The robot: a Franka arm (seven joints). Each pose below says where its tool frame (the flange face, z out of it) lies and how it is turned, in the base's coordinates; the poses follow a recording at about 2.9 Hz.
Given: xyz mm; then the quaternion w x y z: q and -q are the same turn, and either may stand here.
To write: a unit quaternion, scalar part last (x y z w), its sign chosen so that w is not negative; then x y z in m. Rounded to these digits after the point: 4 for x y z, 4 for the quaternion.
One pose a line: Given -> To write
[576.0 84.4 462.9 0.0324 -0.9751 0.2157 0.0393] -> [-0.9751 0.2157 0.0393 0.0324 0.5760 0.0844 0.4629]
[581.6 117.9 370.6 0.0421 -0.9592 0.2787 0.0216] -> [-0.9592 0.2787 0.0216 0.0421 0.5816 0.1179 0.3706]
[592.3 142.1 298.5 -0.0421 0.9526 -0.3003 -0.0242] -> [-0.9526 0.3003 0.0242 0.0421 0.5923 0.1421 0.2985]
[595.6 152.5 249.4 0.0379 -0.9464 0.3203 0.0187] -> [-0.9464 0.3203 0.0187 0.0379 0.5956 0.1525 0.2494]
